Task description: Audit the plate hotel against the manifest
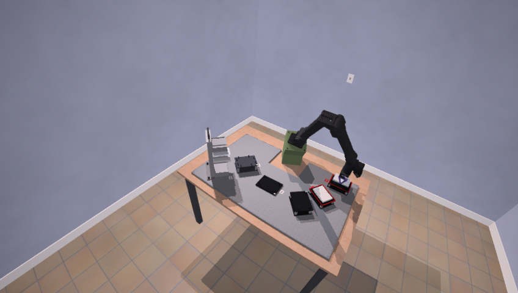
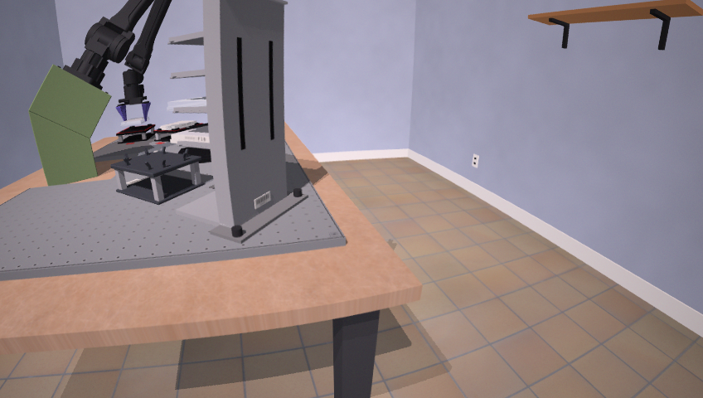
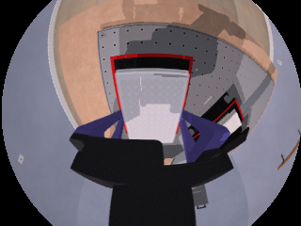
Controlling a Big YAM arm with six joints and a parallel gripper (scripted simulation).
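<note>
Now: hand 4 cm above the red-rimmed nest. From my hand the other things lie so: grey plate hotel H1: 92 cm to the right, 38 cm ahead, 9 cm above; then H1 deck label: 76 cm to the right, 36 cm ahead, 7 cm below; then N6 deck label: 37 cm to the right, 28 cm ahead, 7 cm below.
</note>
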